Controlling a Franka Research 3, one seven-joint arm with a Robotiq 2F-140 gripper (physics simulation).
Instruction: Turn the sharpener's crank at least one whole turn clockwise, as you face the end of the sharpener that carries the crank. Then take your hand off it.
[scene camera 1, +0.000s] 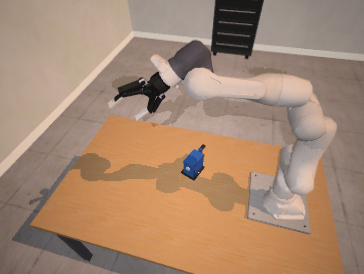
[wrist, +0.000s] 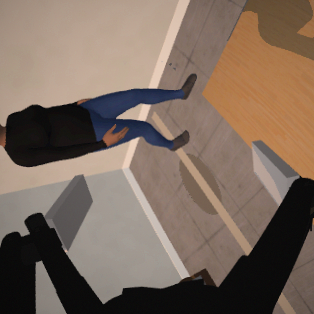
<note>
In view: the gripper (scene camera 1: 123, 112).
The gripper shows as well in the wrist view (wrist: 167, 173).
</note>
